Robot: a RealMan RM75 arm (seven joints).
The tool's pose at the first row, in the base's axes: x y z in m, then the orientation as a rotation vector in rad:
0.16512, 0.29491, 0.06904, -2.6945, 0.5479, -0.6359
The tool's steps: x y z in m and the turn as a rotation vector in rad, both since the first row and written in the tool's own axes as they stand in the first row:
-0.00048, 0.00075, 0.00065, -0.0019, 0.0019, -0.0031
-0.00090, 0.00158, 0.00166, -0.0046, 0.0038, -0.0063
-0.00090, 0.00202, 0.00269, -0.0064, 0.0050, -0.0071
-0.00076, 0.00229, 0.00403, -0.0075, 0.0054, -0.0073
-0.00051, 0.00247, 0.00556, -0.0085, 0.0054, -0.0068
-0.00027, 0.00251, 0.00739, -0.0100, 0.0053, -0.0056
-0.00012, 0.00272, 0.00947, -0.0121, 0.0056, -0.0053
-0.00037, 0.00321, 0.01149, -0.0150, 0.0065, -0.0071
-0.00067, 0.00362, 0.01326, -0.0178, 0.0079, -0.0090
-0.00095, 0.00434, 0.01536, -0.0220, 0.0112, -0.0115
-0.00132, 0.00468, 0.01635, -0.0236, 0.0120, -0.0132
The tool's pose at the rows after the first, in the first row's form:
0.16482, 0.29460, 0.06803, -2.6973, 0.5452, -0.6391
0.16471, 0.29427, 0.06670, -2.7009, 0.5427, -0.6423
0.16508, 0.29411, 0.06565, -2.7027, 0.5428, -0.6440
0.16576, 0.29410, 0.06446, -2.7037, 0.5431, -0.6445
0.16665, 0.29416, 0.06318, -2.7045, 0.5443, -0.6443
0.16772, 0.29441, 0.06169, -2.7053, 0.5465, -0.6436
0.16878, 0.29461, 0.05990, -2.7071, 0.5479, -0.6438
0.16940, 0.29472, 0.05790, -2.7105, 0.5471, -0.6452
0.16988, 0.29487, 0.05613, -2.7137, 0.5463, -0.6473
0.17045, 0.29481, 0.05397, -2.7181, 0.5458, -0.6521
0.17052, 0.29489, 0.05286, -2.7202, 0.5444, -0.6535

